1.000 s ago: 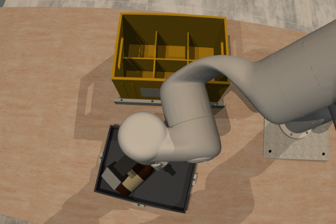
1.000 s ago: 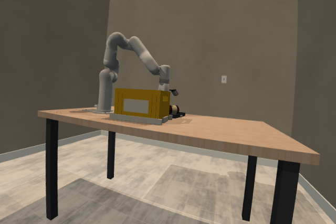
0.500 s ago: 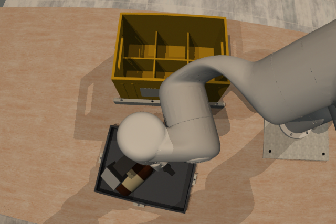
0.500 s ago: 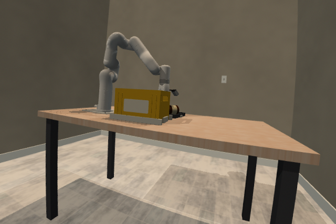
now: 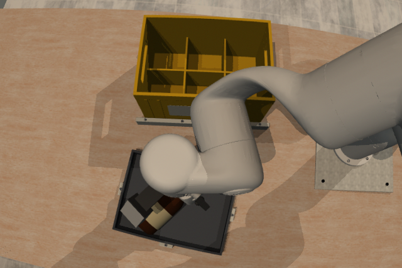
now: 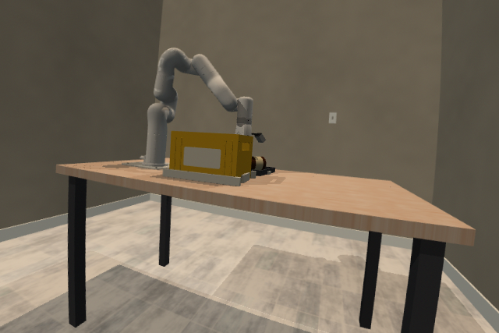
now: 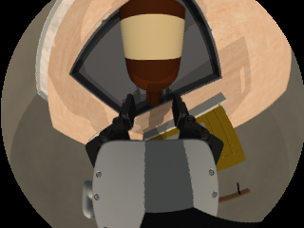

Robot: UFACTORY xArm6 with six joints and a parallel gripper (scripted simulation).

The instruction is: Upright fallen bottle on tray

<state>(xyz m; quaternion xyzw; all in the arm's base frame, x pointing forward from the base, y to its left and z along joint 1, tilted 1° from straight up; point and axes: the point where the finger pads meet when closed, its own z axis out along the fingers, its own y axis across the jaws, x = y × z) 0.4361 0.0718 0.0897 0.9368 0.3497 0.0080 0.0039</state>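
Right now the brown bottle is 4 cm ahead of my hand, 3 cm to the left of it and 4 cm below it. Round my hand: yellow crate: 7 cm behind, 24 cm to the right; dark tray: 2 cm ahead, 4 cm to the left, 7 cm below.
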